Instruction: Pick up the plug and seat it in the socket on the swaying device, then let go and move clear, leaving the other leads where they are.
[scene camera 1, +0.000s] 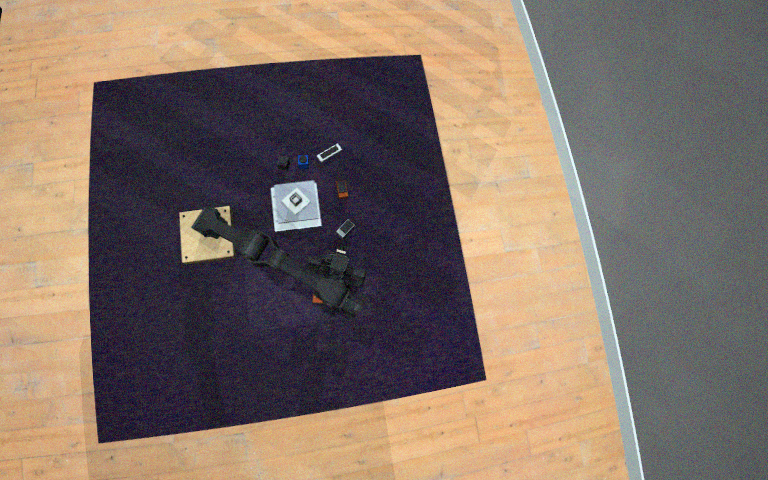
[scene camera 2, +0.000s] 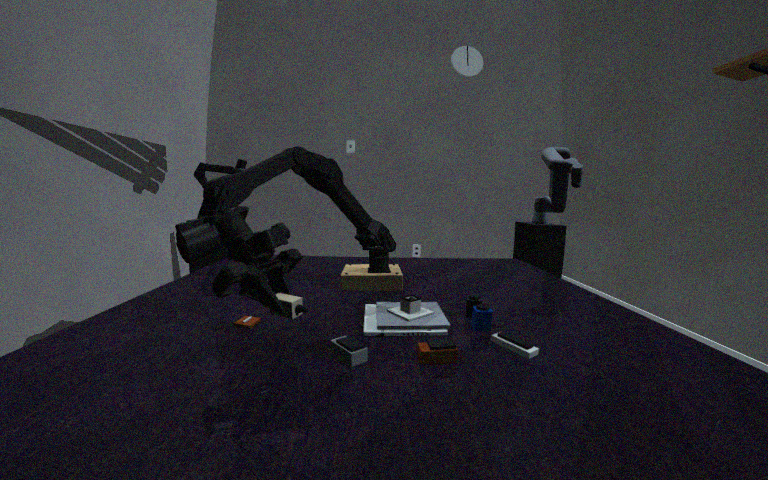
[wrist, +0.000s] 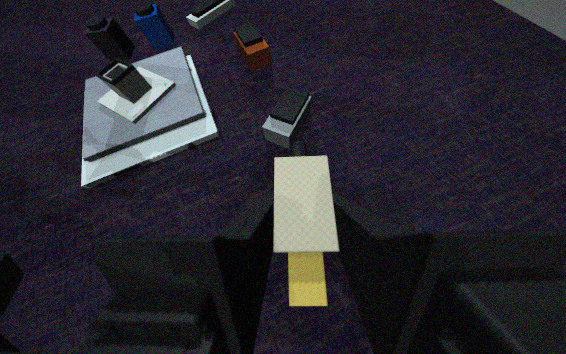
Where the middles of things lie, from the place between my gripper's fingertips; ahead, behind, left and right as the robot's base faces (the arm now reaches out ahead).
Labels:
Right now my hand is 10 mm to the left of the plug (wrist: 304, 219). Round my hand: device (scene camera 2: 410, 317) 120 mm behind, 210 mm to the left, 40 mm below; then blue lead (wrist: 155, 28) 70 mm behind, 370 mm to the left, 40 mm below.

